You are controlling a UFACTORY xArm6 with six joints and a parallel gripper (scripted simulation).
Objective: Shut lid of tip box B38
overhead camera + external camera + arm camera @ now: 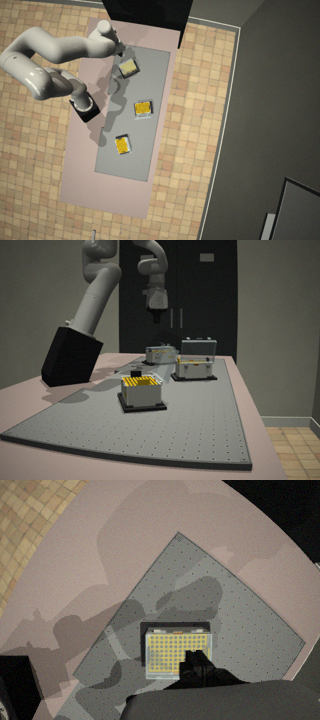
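Right now my hand is 150 mm above the lid, 30 mm to the left of it and 30 mm short of it.
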